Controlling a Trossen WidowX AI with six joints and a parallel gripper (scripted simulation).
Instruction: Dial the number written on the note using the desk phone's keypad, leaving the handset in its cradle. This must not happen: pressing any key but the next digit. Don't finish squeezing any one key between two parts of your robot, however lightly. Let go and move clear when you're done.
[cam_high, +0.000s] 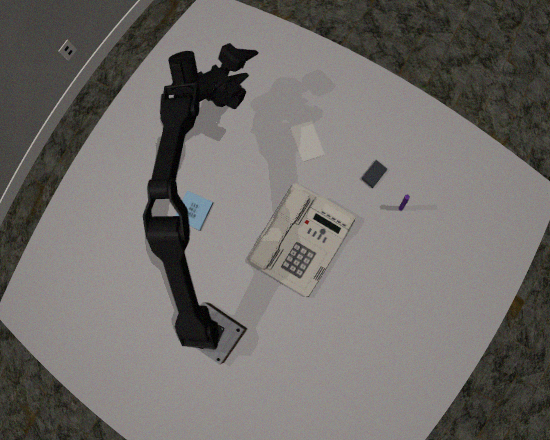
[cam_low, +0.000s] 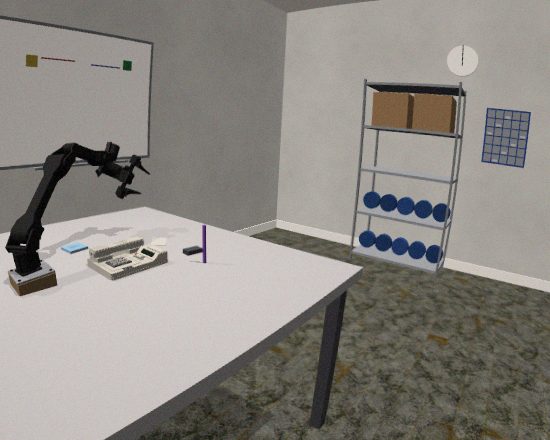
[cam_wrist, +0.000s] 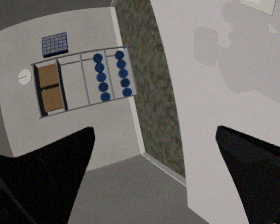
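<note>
Right now my hand is 280 mm past the beige desk phone, 270 mm to the left of it and 200 mm above it. Round my hand: purple stick (460 mm to the right, 160 mm below, 110 mm behind); then handset (280 mm behind, 210 mm to the right, 180 mm below); then white card (220 mm below, 170 mm to the right, 50 mm behind).
</note>
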